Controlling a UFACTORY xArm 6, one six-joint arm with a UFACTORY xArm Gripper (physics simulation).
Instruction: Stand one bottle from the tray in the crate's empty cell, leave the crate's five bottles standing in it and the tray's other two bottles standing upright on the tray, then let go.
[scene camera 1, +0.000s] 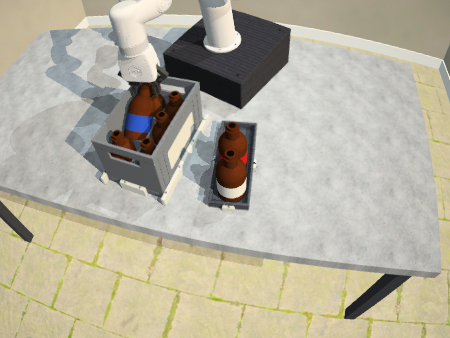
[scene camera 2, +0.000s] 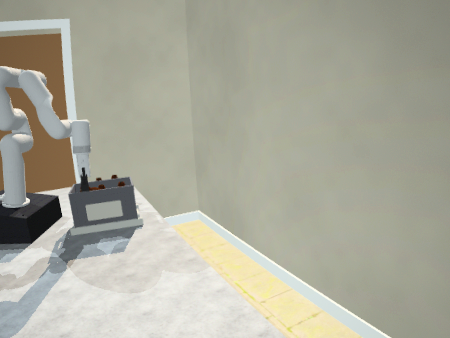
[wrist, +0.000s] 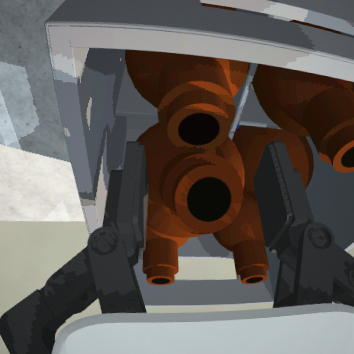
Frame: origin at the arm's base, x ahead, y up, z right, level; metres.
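Where they show: gripper, fingertip midpoint: (scene camera 1: 147, 92) (wrist: 203, 160); arm's base, origin of the base link: (scene camera 1: 222, 41) (scene camera 2: 16, 203).
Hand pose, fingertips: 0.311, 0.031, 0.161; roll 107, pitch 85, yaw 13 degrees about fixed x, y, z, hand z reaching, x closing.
Observation:
Each offset is from my fingertips to the top centre of the thing, as dx, dy, dz. "pt": to the spot under its first point.
A brown bottle with a blue band (scene camera 1: 140, 107) (wrist: 175, 172) is in the grey crate {+0.078, +0.014, -0.020} (scene camera 1: 131, 172) (scene camera 2: 77, 210) (wrist: 61, 65), leaning a little, its body showing high among the crate's smaller-looking bottles. My gripper (scene camera 1: 145, 91) (scene camera 2: 84, 188) (wrist: 203, 160) is open, its fingers on either side of that bottle's neck, apart from it. Other bottles (scene camera 1: 161, 127) (wrist: 160, 257) stand around it in the crate; their lower parts are hidden. A red-banded bottle {+0.102, -0.001, -0.245} (scene camera 1: 233, 142) and a white-banded bottle {+0.187, -0.001, -0.252} (scene camera 1: 231, 172) stand upright on the dark tray {pt +0.133, -0.135, -0.297} (scene camera 1: 251, 170).
The black robot base block (scene camera 1: 202, 75) (scene camera 2: 37, 212) stands behind the crate and tray. Pale strips {pt +0.205, -0.143, -0.099} (scene camera 1: 172, 187) lie along the crate's foot. The crate's walls rise close around the fingers. The grey table's front edge (scene camera 1: 325, 256) runs beyond the tray.

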